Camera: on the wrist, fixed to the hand. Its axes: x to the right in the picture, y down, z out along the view.
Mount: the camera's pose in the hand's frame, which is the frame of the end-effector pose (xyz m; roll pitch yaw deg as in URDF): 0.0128 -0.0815 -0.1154 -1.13 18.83 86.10
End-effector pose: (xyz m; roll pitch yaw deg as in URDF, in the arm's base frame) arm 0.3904 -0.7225 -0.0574 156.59 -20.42 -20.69
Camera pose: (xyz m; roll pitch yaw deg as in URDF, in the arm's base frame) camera 0.4202 -0.6048 0.0160 -155.95 -40.67 -123.94
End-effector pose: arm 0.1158 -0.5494 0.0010 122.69 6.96 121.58
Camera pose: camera -0.0107 -0.6131 -0.0068 142.47 -72.57 68.84
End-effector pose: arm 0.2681 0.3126 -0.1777 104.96 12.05 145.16
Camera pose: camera 0.1905 0.2051 -0.2282 76.31 -73.79 159.27
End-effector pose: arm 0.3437 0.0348 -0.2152 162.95 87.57 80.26
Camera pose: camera 0.2483 0.1394 -0.2243 92.10 2.26 26.28
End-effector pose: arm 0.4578 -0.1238 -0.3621 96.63 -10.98 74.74
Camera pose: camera 0.3448 -0.0666 -0.4261 -31.52 -75.85 -165.18
